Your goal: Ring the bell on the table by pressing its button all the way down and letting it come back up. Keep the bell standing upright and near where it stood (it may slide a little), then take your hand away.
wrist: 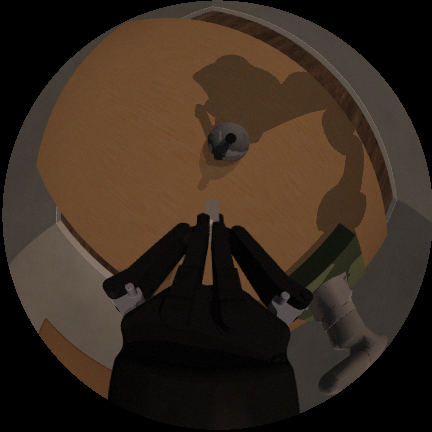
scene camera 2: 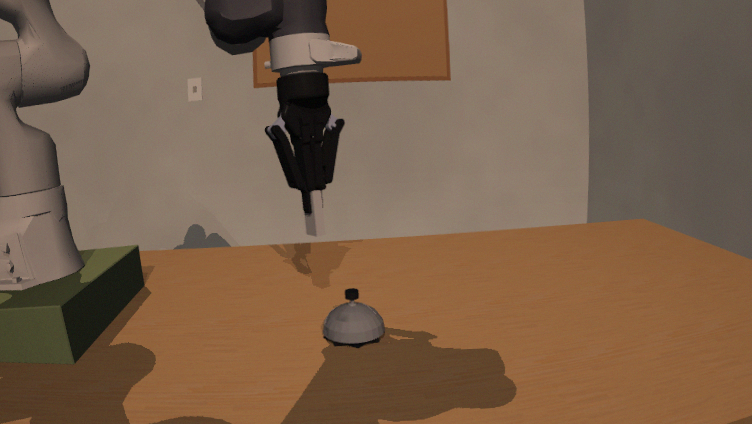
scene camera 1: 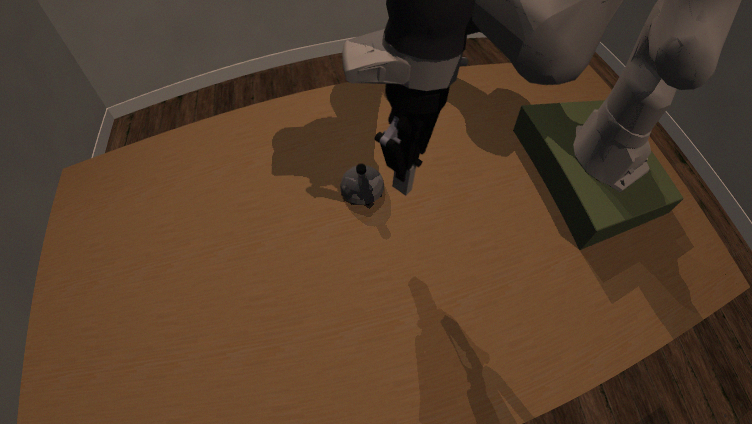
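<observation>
The bell, a grey dome [scene camera 1: 353,185] [scene camera 2: 353,323] [wrist: 237,145] with a small black button [scene camera 1: 361,168] [scene camera 2: 351,293] [wrist: 230,138] on a short stem at its top, stands upright on the table [scene camera 1: 210,294] [scene camera 2: 526,294] [wrist: 125,125]. The button is up. My gripper [scene camera 1: 403,186] [scene camera 2: 314,231] [wrist: 211,207] is shut and empty, pointing down. It hangs above the table, higher than the button and apart from the bell. In scene camera 1 it is to the right of the bell; in scene camera 2 it is up and to the left. The fingers' shadow falls across the dome.
The arm's base stands on a green block [scene camera 1: 558,184] [scene camera 2: 105,310] [wrist: 325,255] at one end of the table. Walls stand beyond the table, with an orange-brown board [scene camera 2: 389,42] on one of them. Arm shadows fall on the table around the bell.
</observation>
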